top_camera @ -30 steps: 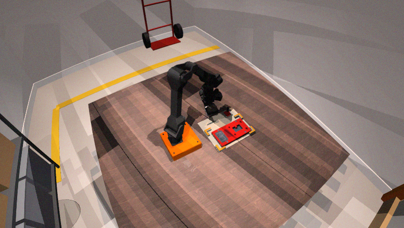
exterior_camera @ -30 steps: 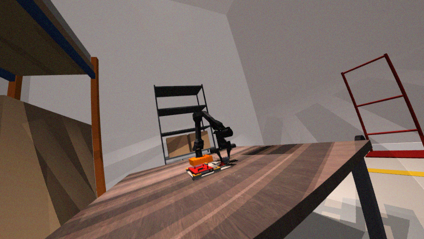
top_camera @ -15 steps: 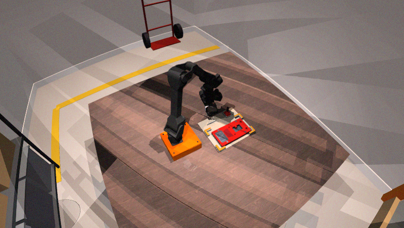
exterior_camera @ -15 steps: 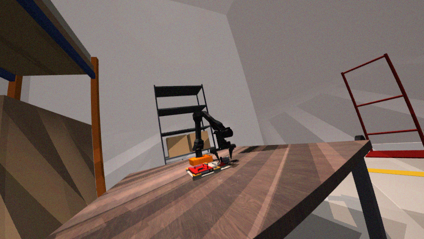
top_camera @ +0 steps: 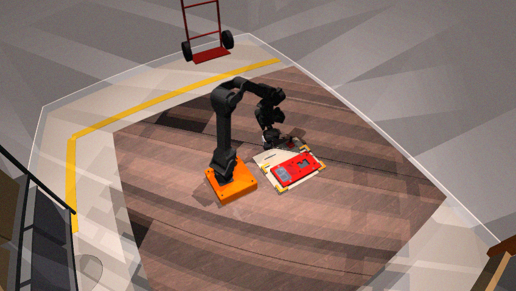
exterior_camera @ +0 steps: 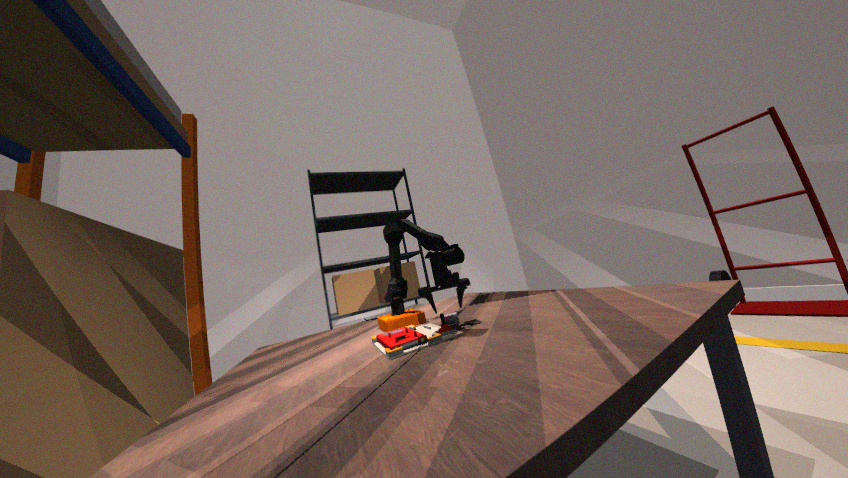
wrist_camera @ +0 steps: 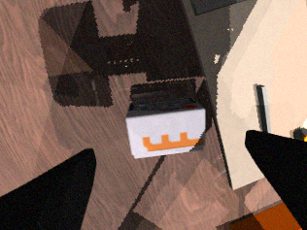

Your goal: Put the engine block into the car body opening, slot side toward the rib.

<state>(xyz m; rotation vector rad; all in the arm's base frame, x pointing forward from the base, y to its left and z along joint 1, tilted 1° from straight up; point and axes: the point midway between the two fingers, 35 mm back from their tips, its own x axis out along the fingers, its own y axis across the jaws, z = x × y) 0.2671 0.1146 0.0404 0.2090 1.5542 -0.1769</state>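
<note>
Right now my gripper tip is 4 cm above the engine block.
</note>
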